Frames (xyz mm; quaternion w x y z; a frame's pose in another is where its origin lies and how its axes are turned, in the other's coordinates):
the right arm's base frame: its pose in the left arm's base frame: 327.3 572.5 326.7 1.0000 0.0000 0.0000 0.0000
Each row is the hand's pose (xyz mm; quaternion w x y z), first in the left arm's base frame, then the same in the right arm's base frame.
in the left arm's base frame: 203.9 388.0 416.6 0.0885 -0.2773 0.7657 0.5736
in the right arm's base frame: -123.4 -184.5 89.9 0.0885 -0.2773 0.7657 0.5736
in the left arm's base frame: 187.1 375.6 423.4 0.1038 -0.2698 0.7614 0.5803
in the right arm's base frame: -140.2 -196.9 96.7 0.1038 -0.2698 0.7614 0.5803
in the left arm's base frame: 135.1 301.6 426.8 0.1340 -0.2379 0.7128 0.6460
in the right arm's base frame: -192.2 -270.9 100.1 0.1340 -0.2379 0.7128 0.6460
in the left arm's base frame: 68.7 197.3 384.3 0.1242 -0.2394 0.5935 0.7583
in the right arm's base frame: -258.6 -375.2 57.6 0.1242 -0.2394 0.5935 0.7583
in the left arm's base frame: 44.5 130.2 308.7 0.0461 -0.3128 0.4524 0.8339
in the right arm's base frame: -282.8 -442.3 -18.0 0.0461 -0.3128 0.4524 0.8339
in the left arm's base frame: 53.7 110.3 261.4 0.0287 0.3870 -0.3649 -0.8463
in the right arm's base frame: -273.6 -462.2 -65.3 0.0287 0.3870 -0.3649 -0.8463
